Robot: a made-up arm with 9 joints. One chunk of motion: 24 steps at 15 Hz.
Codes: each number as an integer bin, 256 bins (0 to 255) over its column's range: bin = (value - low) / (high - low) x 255, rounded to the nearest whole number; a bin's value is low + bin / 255 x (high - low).
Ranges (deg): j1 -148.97..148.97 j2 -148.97..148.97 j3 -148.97..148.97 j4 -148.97..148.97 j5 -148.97..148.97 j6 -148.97..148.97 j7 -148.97..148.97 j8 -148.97..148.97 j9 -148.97..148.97
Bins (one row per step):
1: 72 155 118 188 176 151 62 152 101
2: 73 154 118 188 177 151 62 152 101
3: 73 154 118 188 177 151 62 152 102
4: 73 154 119 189 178 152 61 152 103
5: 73 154 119 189 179 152 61 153 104
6: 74 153 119 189 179 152 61 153 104
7: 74 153 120 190 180 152 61 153 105
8: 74 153 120 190 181 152 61 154 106
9: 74 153 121 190 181 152 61 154 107
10: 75 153 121 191 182 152 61 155 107
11: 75 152 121 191 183 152 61 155 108
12: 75 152 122 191 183 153 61 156 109
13: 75 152 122 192 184 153 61 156 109
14: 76 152 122 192 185 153 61 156 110
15: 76 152 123 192 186 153 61 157 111
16: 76 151 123 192 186 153 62 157 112
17: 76 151 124 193 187 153 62 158 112
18: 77 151 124 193 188 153 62 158 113
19: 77 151 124 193 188 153 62 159 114
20: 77 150 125 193 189 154 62 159 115
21: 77 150 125 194 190 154 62 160 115
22: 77 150 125 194 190 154 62 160 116
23: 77 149 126 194 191 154 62 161 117
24: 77 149 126 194 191 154 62 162 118
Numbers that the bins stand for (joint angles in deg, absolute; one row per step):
1: -64.85 32.13 -11.10 70.69 56.67 27.46 -76.53 28.63 -30.96
2: -63.68 30.96 -11.10 70.69 57.84 27.46 -76.53 28.63 -30.96
3: -63.68 30.96 -11.10 70.69 57.84 27.46 -76.53 28.63 -29.79
4: -63.68 30.96 -9.93 71.86 59.00 28.63 -77.70 28.63 -28.63
5: -63.68 30.96 -9.93 71.86 60.17 28.63 -77.70 29.79 -27.46
6: -62.51 29.79 -9.93 71.86 60.17 28.63 -77.70 29.79 -27.46
7: -62.51 29.79 -8.76 73.02 61.34 28.63 -77.70 29.79 -26.29
8: -62.51 29.79 -8.76 73.02 62.51 28.63 -77.70 30.96 -25.12
9: -62.51 29.79 -7.59 73.02 62.51 28.63 -77.70 30.96 -23.95
10: -61.34 29.79 -7.59 74.19 63.68 28.63 -77.70 32.13 -23.95
11: -61.34 28.63 -7.59 74.19 64.85 28.63 -77.70 32.13 -22.78
12: -61.34 28.63 -6.43 74.19 64.85 29.79 -77.70 33.30 -21.62
13: -61.34 28.63 -6.43 75.36 66.01 29.79 -77.70 33.30 -21.62
14: -60.17 28.63 -6.43 75.36 67.18 29.79 -77.70 33.30 -20.45
15: -60.17 28.63 -5.26 75.36 68.35 29.79 -77.70 34.47 -19.28
16: -60.17 27.46 -5.26 75.36 68.35 29.79 -76.53 34.47 -18.11
17: -60.17 27.46 -4.09 76.53 69.52 29.79 -76.53 35.64 -18.11
18: -59.00 27.46 -4.09 76.53 70.69 29.79 -76.53 35.64 -16.94
19: -59.00 27.46 -4.09 76.53 70.69 29.79 -76.53 36.80 -15.77
20: -59.00 26.29 -2.92 76.53 71.86 30.96 -76.53 36.80 -14.60
21: -59.00 26.29 -2.92 77.70 73.02 30.96 -76.53 37.97 -14.60
22: -59.00 26.29 -2.92 77.70 73.02 30.96 -76.53 37.97 -13.44
23: -59.00 25.12 -1.75 77.70 74.19 30.96 -76.53 39.14 -12.27
24: -59.00 25.12 -1.75 77.70 74.19 30.96 -76.53 40.31 -11.10

